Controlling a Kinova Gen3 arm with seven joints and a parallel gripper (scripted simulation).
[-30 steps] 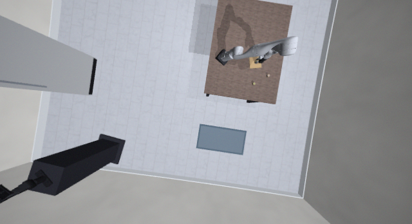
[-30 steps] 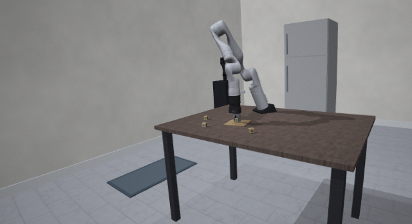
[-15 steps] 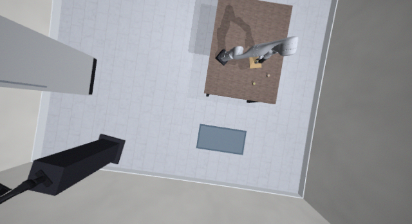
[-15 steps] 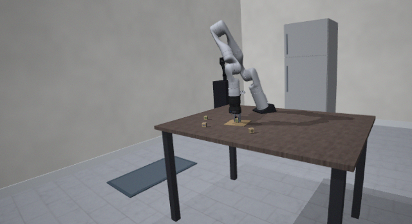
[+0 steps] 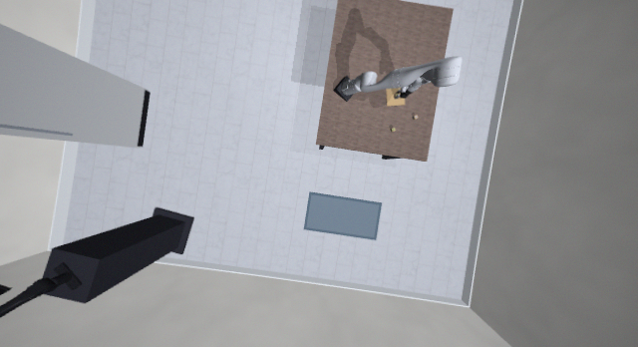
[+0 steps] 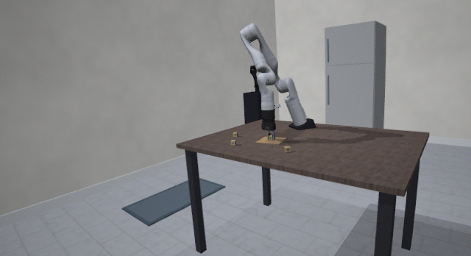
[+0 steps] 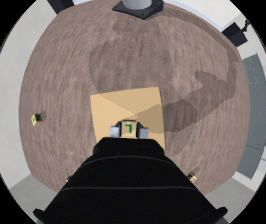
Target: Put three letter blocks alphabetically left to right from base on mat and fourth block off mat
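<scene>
The mat is 2 cm below my hand. Also, from my hand: tan block (19 cm ahead, 12 cm to the right, 1 cm below).
</scene>
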